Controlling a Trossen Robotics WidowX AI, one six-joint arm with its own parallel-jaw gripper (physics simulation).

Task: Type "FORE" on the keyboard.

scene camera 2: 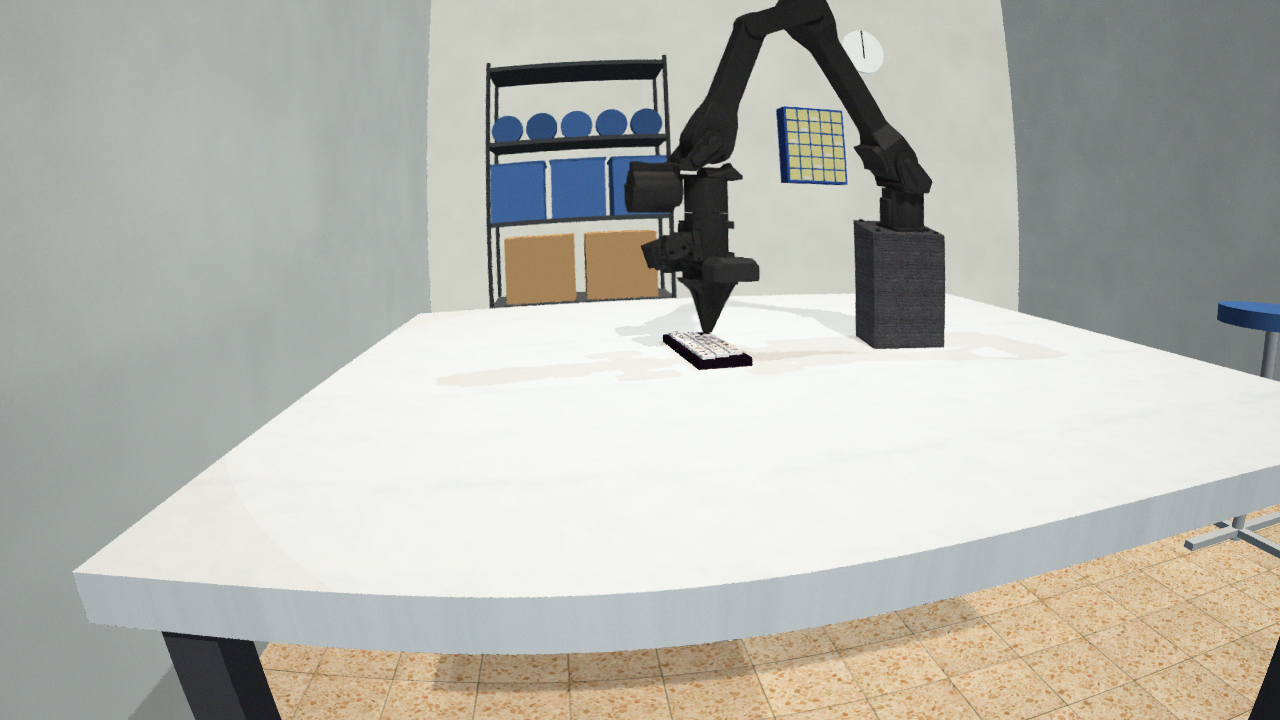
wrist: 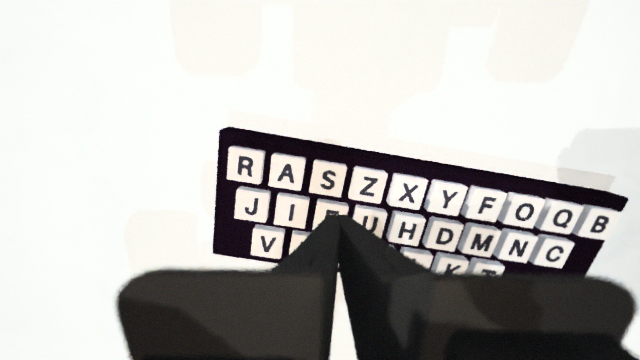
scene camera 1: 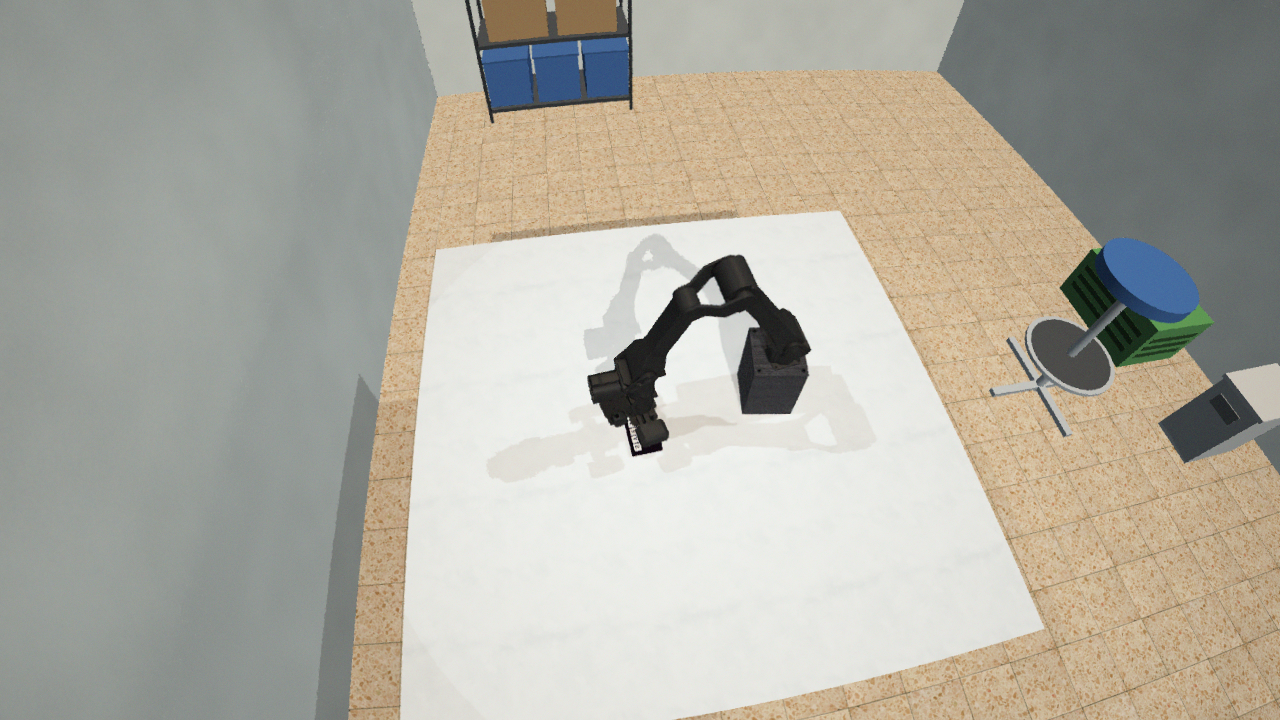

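Seen in the pictures: gripper, fingertip midpoint: (scene camera 2: 707, 332) (wrist: 336, 224) (scene camera 1: 638, 423); arm's base at its link origin: (scene camera 2: 903, 228) (scene camera 1: 781, 354).
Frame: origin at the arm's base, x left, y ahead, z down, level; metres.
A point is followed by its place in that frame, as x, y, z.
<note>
A small dark keyboard (scene camera 1: 636, 451) @(0.059, 0.345, 0.164) (scene camera 2: 725, 362) @(0.067, 0.322, 0.168) (wrist: 300, 146) @(0.025, 0.352, 0.164) with white letter keys lies on the table. In the wrist view the top row reads R (wrist: 245, 166) @(0.050, 0.340, 0.159), A, S, Z, X, Y, F (wrist: 486, 205) @(-0.070, 0.334, 0.159), O (wrist: 523, 212) @(-0.090, 0.333, 0.159), Q, B. The second row shows J, I, a partly covered key (wrist: 326, 207) @(0.009, 0.324, 0.159) that looks like E, then U, H, D, M, N, C. The third row is partly hidden by the fingers. My gripper (scene camera 2: 707, 332) @(0.005, 0.324, 0.140) (wrist: 336, 224) @(0.005, 0.324, 0.140) is shut and empty and points down. Its tips overlap the lower part of the E key in the wrist view; whether they touch it I cannot tell.
The white table (scene camera 1: 716, 573) @(0.364, 0.261, 0.175) (scene camera 2: 537, 501) @(0.437, 0.588, 0.175) bears the arm's dark base block (scene camera 1: 771, 389) @(0.044, 0.031, 0.063) (scene camera 2: 899, 286) @(0.042, 0.038, 0.084), right of the keyboard. A shelf rack (scene camera 1: 554, 42) (scene camera 2: 577, 71) stands behind. A blue stool (scene camera 1: 1146, 278) (scene camera 2: 1249, 314) and a green crate (scene camera 1: 1175, 343) stand on the floor at the right.
</note>
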